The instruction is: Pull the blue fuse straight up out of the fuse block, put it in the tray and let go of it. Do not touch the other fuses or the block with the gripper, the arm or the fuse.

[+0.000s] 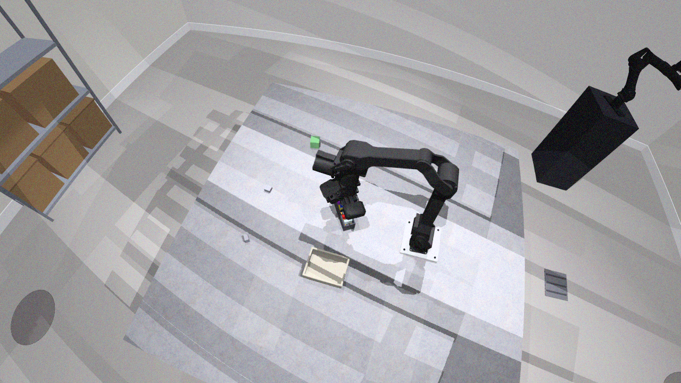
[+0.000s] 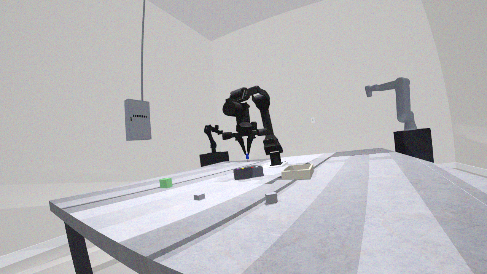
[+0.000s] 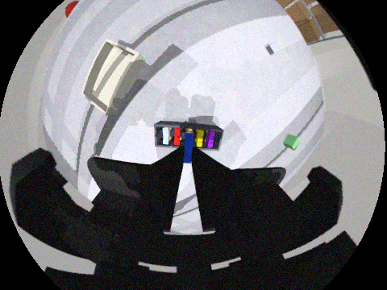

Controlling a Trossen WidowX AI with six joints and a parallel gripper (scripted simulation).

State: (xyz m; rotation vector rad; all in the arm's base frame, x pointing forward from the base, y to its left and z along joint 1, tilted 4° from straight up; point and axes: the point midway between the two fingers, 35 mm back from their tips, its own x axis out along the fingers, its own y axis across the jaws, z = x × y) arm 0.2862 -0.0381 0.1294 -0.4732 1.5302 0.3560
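Right now the cream tray is 210 mm to the left of my gripper tip, 90 mm below it and 10 mm ahead of it.
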